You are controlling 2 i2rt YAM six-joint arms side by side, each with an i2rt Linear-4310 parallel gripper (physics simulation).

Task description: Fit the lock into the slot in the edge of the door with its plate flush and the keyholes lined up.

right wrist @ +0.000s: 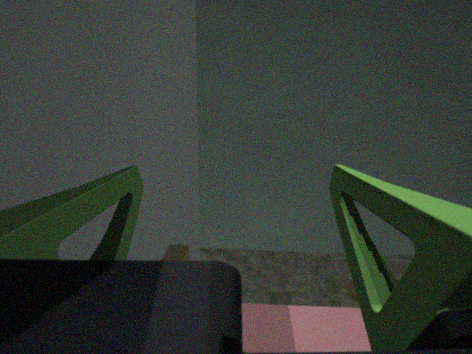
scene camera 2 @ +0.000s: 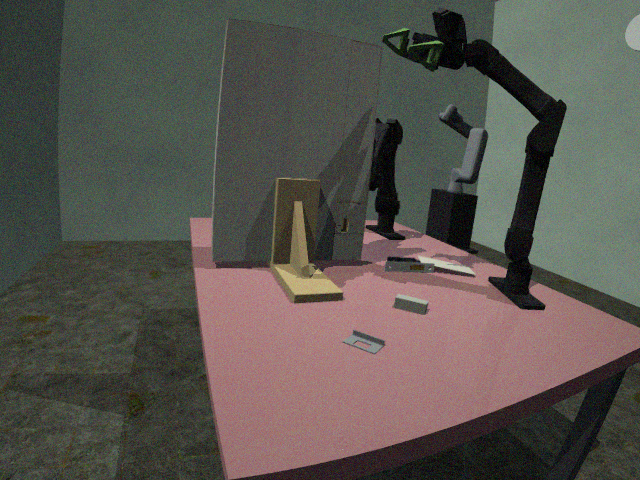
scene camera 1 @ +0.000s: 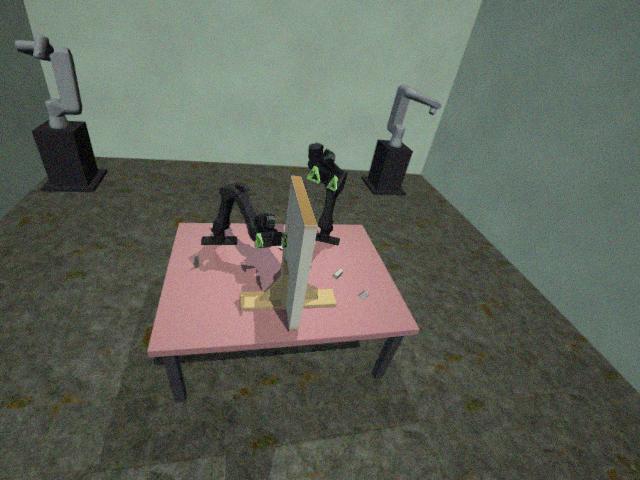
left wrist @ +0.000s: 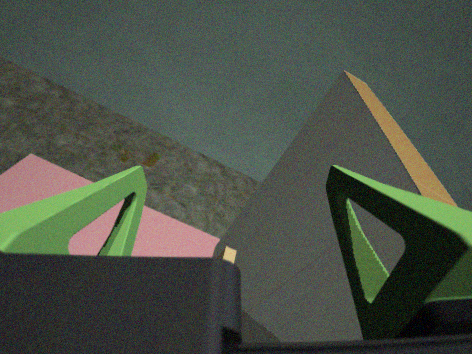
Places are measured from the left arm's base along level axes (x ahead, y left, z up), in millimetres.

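Pixels of known places: left gripper, fingertip midpoint: (scene camera 2: pixel 394 43) (scene camera 1: pixel 327 186) (left wrist: pixel 236 176); right gripper, fingertip midpoint: (right wrist: pixel 236 176) (scene camera 1: pixel 274 245); left arm's base, origin of the base link: (scene camera 2: pixel 514 293) (scene camera 1: pixel 323 239); right arm's base, origin of the base link: (scene camera 2: pixel 384 233) (scene camera 1: pixel 219 241).
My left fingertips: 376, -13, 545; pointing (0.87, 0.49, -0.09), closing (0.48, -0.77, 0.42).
For each thing: its top centre in the pictures, then the offset to it from my left fingertips, as dx, dy, dz.
- grey door, middle of its top: (left wrist: pixel 391 127) (scene camera 2: pixel 307 33) (scene camera 1: pixel 302 198) +197, -72, +25
- lock, middle of its top: (scene camera 2: pixel 406 258) -115, -142, -519
- white flat piece, middle of its top: (scene camera 2: pixel 446 261) -240, -161, -523
- pale block, middle of its top: (scene camera 2: pixel 412 299) (scene camera 1: pixel 338 272) -69, +143, -523
- slotted metal plate, middle of its top: (scene camera 2: pixel 364 338) (scene camera 1: pixel 364 293) +40, +296, -535
- small dark piece, middle of its top: (scene camera 1: pixel 196 255) +123, -582, -469
The grey door (scene camera 1: pixel 302 279) (scene camera 2: pixel 289 103) (left wrist: pixel 310 200) (right wrist: pixel 100 100) stands upright in wooden feet. A small keyhole cutout (scene camera 2: pixel 344 224) shows low in its face in scene camera 2. The lock (scene camera 2: pixel 400 266), a dark body with a metal faceplate, lies on the table beside the door; the door hides it in scene camera 1. My left gripper (scene camera 1: pixel 323 179) (scene camera 2: pixel 397 44) (left wrist: pixel 236 176) is open and empty, high near the door's top. My right gripper (scene camera 1: pixel 272 240) (right wrist: pixel 236 176) is open and empty, low on the door's left side in scene camera 1, hidden in scene camera 2.
A white flat piece (scene camera 2: pixel 449 266) lies behind the lock. A pale block (scene camera 1: pixel 338 273) (scene camera 2: pixel 410 304) and a slotted metal plate (scene camera 1: pixel 363 295) (scene camera 2: pixel 364 342) lie right of the door. A small dark piece (scene camera 1: pixel 196 261) lies at the table's left. Wooden feet (scene camera 1: pixel 325 298) (scene camera 2: pixel 315 293) stick out beside the door.
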